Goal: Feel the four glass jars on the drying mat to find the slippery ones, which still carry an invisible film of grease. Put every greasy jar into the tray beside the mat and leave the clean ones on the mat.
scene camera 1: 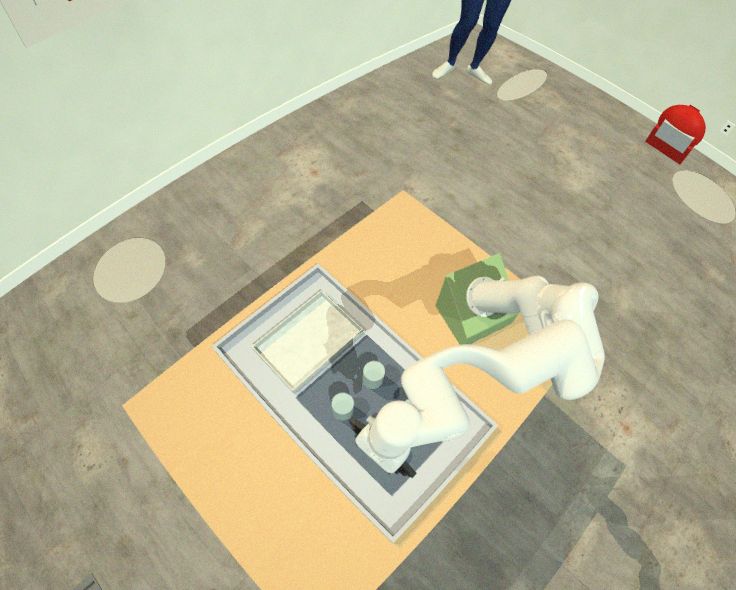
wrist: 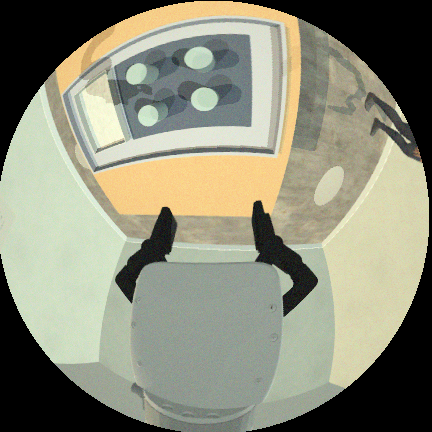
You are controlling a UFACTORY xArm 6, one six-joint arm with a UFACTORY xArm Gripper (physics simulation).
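Seen in the pictures: gripper, fingertip midpoint: (wrist: pixel 211 212); arm's base at its link origin: (scene camera 1: pixel 483 296).
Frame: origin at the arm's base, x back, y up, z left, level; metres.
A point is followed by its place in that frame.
Note:
Four pale green glass jars stand apart on the dark drying mat (scene camera 1: pixel 390 483) {y -0.130, x -0.574, z 0.253 m} (wrist: pixel 240 118) {y -0.130, x -0.573, z 0.249 m}; in the wrist view they are a back left jar (wrist: pixel 137 73) {y -0.056, x -0.420, z -0.024 m}, a back right jar (wrist: pixel 198 58) {y -0.056, x -0.405, z 0.132 m}, a front left jar (wrist: pixel 149 115) {y -0.056, x -0.553, z 0.001 m} and a front right jar (wrist: pixel 204 99) {y -0.056, x -0.518, z 0.150 m}. In the scene view two jars, one (scene camera 1: pixel 373 373) {y -0.056, x -0.424, z -0.025 m} and another (scene camera 1: pixel 342 405) {y -0.055, x -0.556, z -0.001 m}, show clearly; the arm mostly hides the others. The pale tray (scene camera 1: pixel 301 347) {y -0.130, x -0.537, z -0.253 m} (wrist: pixel 102 112) {y -0.131, x -0.506, z -0.245 m} beside the mat holds no jar. My gripper (scene camera 1: pixel 382 448) {y 0.219, x -0.605, z 0.196 m} (wrist: pixel 211 212) {y 0.219, x -0.605, z 0.196 m} is open and empty, above the mat area, with its fingers apart.
A raised grey rim (scene camera 1: pixel 305 444) (wrist: pixel 280 90) surrounds the mat and tray on the orange table (scene camera 1: pixel 202 424) {y -0.134, x -0.928, z -0.220 m} (wrist: pixel 195 185) {y -0.134, x -0.861, z 0.110 m}. The arm's green base block (scene camera 1: pixel 453 307) {y -0.019, x -0.096, z -0.036 m} stands near the table's edge. A person's legs (scene camera 1: pixel 482 30) and a red bag (scene camera 1: pixel 681 122) are beyond the table.

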